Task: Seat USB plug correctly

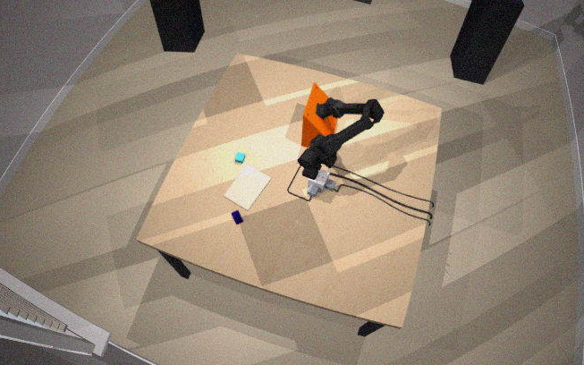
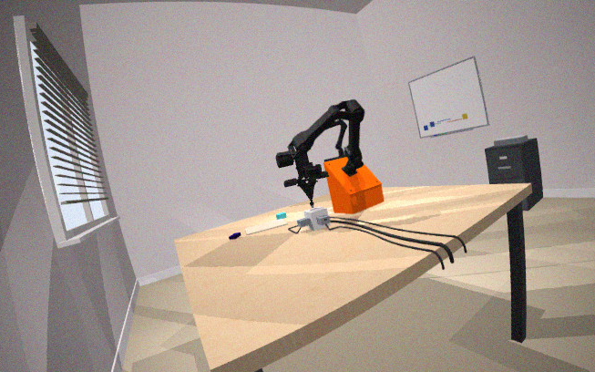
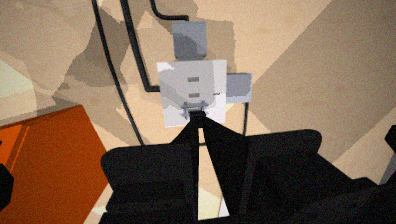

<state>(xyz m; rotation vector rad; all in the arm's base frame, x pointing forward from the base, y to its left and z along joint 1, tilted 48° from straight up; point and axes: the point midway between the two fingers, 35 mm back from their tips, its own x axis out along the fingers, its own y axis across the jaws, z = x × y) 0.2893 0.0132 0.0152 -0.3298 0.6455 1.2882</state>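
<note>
The dark USB plug is 2 cm below my gripper tip. Round my gripper tip: pale flat sheet: 8 cm ahead, 31 cm to the right, 12 cm below; teal block: 7 cm behind, 38 cm to the right, 11 cm below; dark blue block: 24 cm ahead, 33 cm to the right, 11 cm below.
</note>
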